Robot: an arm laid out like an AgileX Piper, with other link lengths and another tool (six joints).
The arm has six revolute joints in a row. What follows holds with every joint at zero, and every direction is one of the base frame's. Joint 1 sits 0.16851 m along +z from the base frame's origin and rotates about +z. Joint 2 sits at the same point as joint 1 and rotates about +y. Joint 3 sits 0.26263 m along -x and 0.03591 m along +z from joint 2 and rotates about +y. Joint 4 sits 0.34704 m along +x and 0.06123 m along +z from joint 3 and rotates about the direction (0.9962, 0, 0.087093). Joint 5 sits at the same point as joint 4 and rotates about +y. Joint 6 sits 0.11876 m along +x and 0.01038 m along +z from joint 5 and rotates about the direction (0.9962, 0, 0.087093). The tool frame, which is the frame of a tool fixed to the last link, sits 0.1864 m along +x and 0.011 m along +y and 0.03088 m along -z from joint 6; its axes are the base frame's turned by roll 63.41, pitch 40.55 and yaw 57.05 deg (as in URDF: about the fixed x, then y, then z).
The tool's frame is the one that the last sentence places.
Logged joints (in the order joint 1, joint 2, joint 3, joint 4, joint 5, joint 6), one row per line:
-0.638 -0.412 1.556 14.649 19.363 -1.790
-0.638 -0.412 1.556 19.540 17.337 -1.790
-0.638 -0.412 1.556 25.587 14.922 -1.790
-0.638 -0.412 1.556 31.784 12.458 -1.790
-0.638 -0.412 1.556 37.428 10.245 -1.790
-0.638 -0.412 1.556 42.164 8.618 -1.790
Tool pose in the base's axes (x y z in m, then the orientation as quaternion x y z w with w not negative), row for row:
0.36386 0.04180 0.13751 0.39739 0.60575 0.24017 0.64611
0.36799 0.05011 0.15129 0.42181 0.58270 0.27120 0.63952
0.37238 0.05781 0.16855 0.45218 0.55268 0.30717 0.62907
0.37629 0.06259 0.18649 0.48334 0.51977 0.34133 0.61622
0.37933 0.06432 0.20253 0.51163 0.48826 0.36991 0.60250
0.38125 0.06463 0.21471 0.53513 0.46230 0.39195 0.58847
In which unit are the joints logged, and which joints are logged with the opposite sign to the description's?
The joints are logged in degrees. Opposite sign: none.
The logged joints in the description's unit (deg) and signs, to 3 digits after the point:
-0.638 -0.412 1.556 14.649 19.363 -1.790
-0.638 -0.412 1.556 19.540 17.337 -1.790
-0.638 -0.412 1.556 25.587 14.922 -1.790
-0.638 -0.412 1.556 31.784 12.458 -1.790
-0.638 -0.412 1.556 37.428 10.245 -1.790
-0.638 -0.412 1.556 42.164 8.618 -1.790

